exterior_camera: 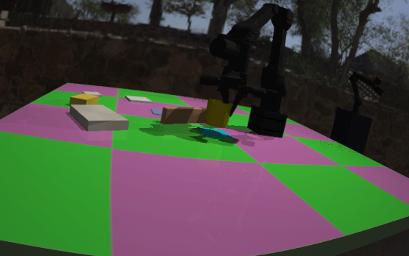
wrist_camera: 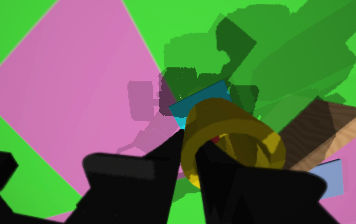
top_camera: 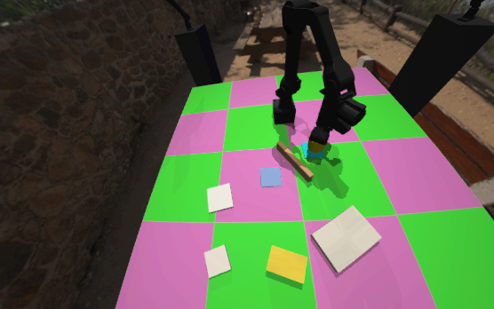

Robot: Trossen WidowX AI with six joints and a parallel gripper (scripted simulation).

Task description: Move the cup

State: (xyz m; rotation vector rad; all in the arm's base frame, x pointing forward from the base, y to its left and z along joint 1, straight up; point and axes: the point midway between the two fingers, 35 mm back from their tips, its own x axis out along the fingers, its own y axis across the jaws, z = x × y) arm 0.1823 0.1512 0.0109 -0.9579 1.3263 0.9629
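The teal pad lies 2 cm ahead of my gripper tip, 1 cm to the right of it and 7 cm below it. Also, from my gripper tip: light blue pad: 18 cm ahead, 19 cm to the right, 7 cm below; yellow cup: 2 cm ahead, 1 cm to the right; wooden bar: 10 cm ahead, 10 cm to the right, 5 cm below.
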